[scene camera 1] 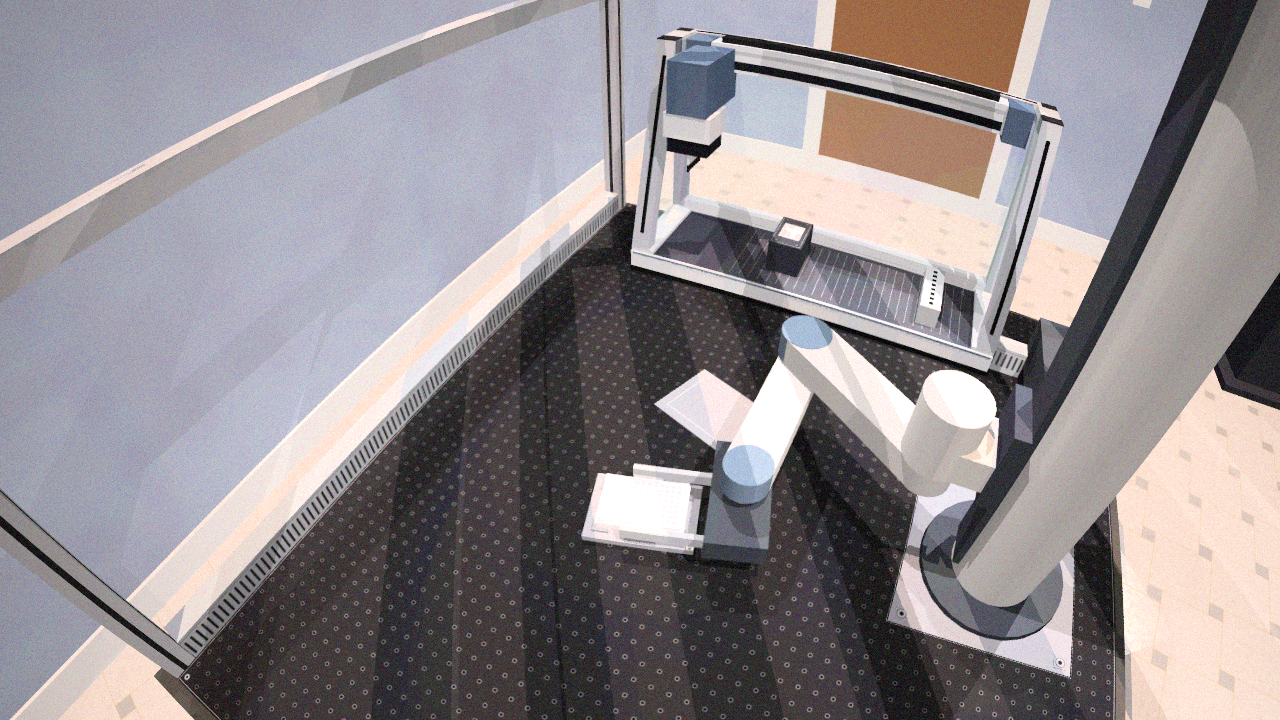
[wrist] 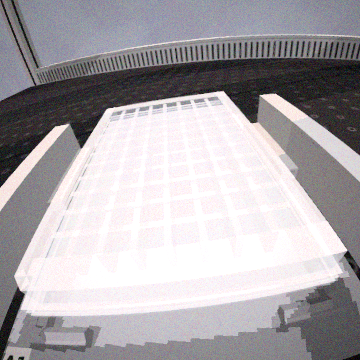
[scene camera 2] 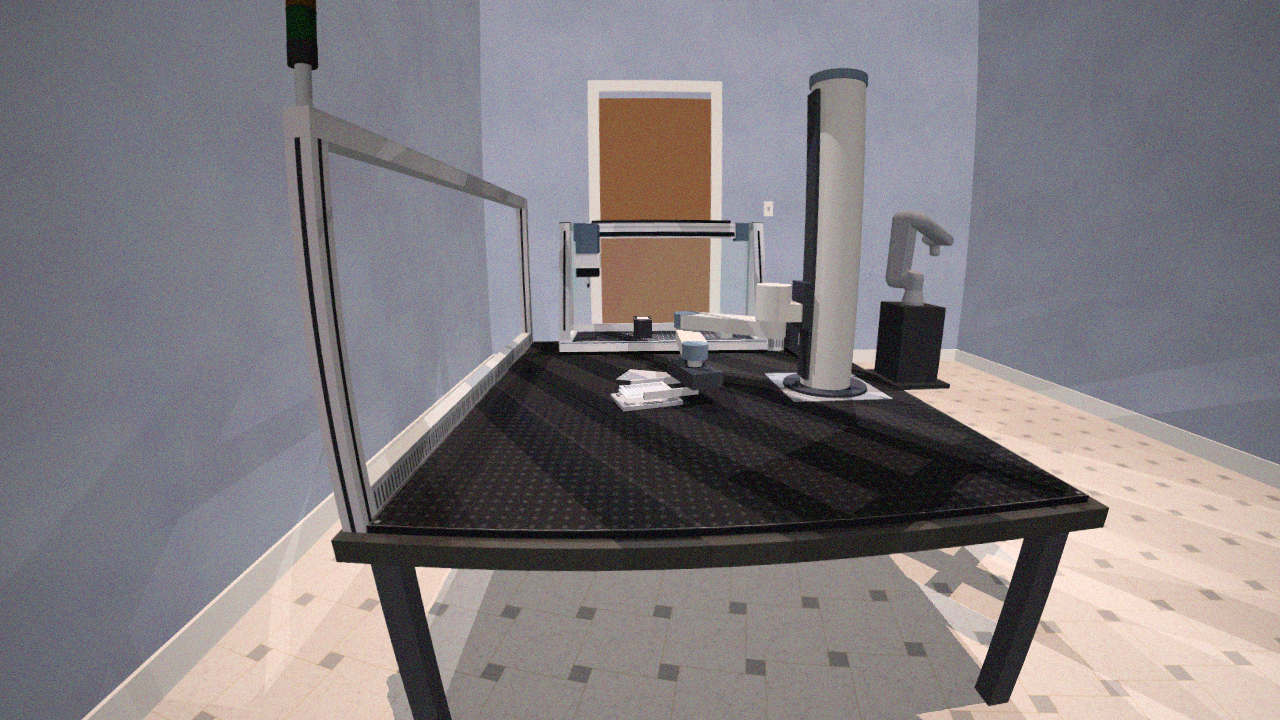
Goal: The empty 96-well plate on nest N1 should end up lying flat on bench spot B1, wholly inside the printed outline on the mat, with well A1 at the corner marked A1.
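Seen in the pictures: gripper, between the fingertips: [scene camera 1: 626, 499] [wrist: 165, 124] [scene camera 2: 637, 389]; arm's base, origin of its link: [scene camera 1: 989, 570] [scene camera 2: 824, 389].
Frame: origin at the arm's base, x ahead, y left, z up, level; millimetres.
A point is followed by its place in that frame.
The white 96-well plate [scene camera 1: 642, 504] @(x 542, y 124, z 50 mm) [scene camera 2: 639, 391] @(x 561, y 142, z 48 mm) [wrist: 170, 190] @(x 514, y 108, z 48 mm) is level between the fingers of my gripper [scene camera 1: 635, 503] @(x 567, y 124, z 48 mm) [wrist: 165, 124] @(x 567, y 124, z 48 mm), which is shut on its two long sides. The plate is slightly above the pale nest N1 [scene camera 1: 588, 530] @(x 599, y 185, z 25 mm) [scene camera 2: 648, 405] @(x 539, y 179, z 22 mm) [wrist: 200, 332] @(x 480, y 94, z 25 mm), whose surface and corner lips show below the plate's near edge in the wrist view. Part of an A1 label [wrist: 15, 357] @(x 457, y 148, z 25 mm) shows at the lower left there. Bench spot B1 [scene camera 1: 702, 402] @(x 554, y -137, z 14 mm) is a pale printed card behind the nest, partly hidden by the arm; its A1 mark is not readable.
The arm's links [scene camera 1: 774, 411] @(x 409, y -30, z 160 mm) pass over B1's right side. The column [scene camera 1: 1109, 358] @(x 53, y 54, z 467 mm) [scene camera 2: 836, 232] @(x 26, y 71, z 461 mm) stands at the right. A gantry frame [scene camera 1: 854, 317] @(x 351, y -450, z 53 mm) at the back holds a black block [scene camera 1: 789, 253] @(x 518, y -515, z 115 mm) and a white strip rack [scene camera 1: 930, 300] @(x 207, y -512, z 107 mm). A guard frame [scene camera 2: 411, 156] @(x 1004, y 404, z 605 mm) lines the left edge.
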